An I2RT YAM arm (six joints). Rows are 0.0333 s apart.
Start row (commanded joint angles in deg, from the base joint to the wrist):
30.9 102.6 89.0 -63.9 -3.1 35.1
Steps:
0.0 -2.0 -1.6 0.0 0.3 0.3
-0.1 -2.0 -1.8 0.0 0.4 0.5
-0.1 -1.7 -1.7 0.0 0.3 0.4
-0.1 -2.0 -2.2 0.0 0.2 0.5
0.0 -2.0 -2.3 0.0 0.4 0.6
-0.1 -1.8 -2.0 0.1 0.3 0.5
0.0 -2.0 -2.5 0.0 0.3 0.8
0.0 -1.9 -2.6 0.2 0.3 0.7
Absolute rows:
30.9 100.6 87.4 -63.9 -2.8 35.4
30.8 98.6 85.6 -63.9 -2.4 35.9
30.7 96.9 83.9 -63.9 -2.1 36.3
30.6 94.9 81.7 -63.9 -1.9 36.8
30.6 92.9 79.4 -63.9 -1.5 37.4
30.5 91.1 77.4 -63.8 -1.2 37.9
30.5 89.1 74.9 -63.8 -0.9 38.7
30.5 87.2 72.3 -63.6 -0.6 39.4

